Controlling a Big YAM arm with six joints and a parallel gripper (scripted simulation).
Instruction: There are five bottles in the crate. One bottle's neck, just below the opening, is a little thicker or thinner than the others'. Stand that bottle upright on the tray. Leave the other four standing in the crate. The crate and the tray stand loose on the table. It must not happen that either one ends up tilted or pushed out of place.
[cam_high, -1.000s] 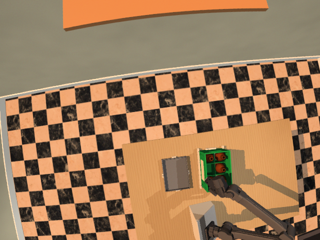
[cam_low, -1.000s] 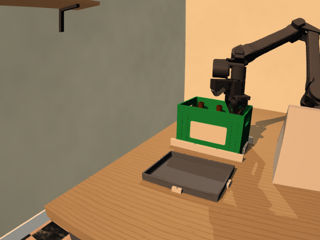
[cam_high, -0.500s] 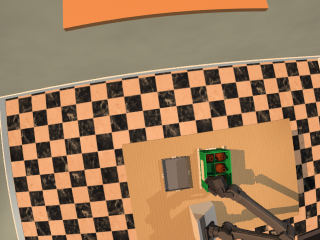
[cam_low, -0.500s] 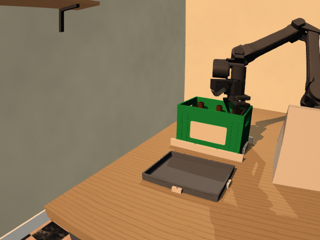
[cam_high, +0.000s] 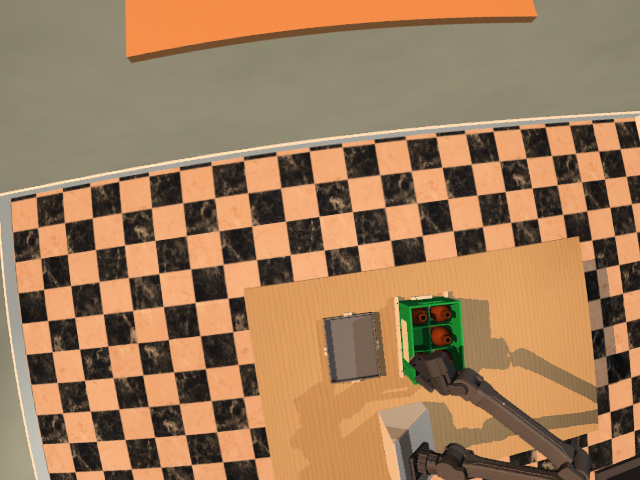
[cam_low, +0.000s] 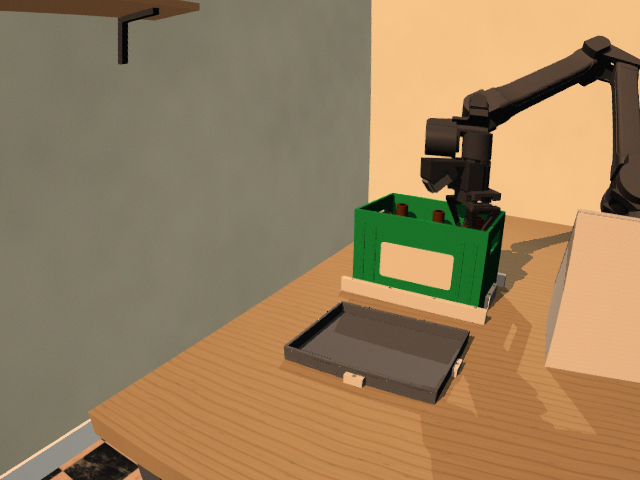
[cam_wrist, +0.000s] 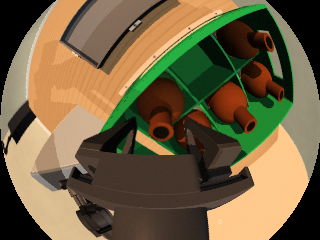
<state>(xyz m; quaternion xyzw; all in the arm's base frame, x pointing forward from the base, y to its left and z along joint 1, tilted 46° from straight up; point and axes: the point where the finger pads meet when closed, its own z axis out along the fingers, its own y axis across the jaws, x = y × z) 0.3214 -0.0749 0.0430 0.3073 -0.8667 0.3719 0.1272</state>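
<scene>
My hand is 8 cm short of the green crate, 5 cm to the left of it and 7 cm above it. From my hand the other things lie so: dark grey tray (9 cm ahead, 23 cm to the left, 14 cm below).
</scene>
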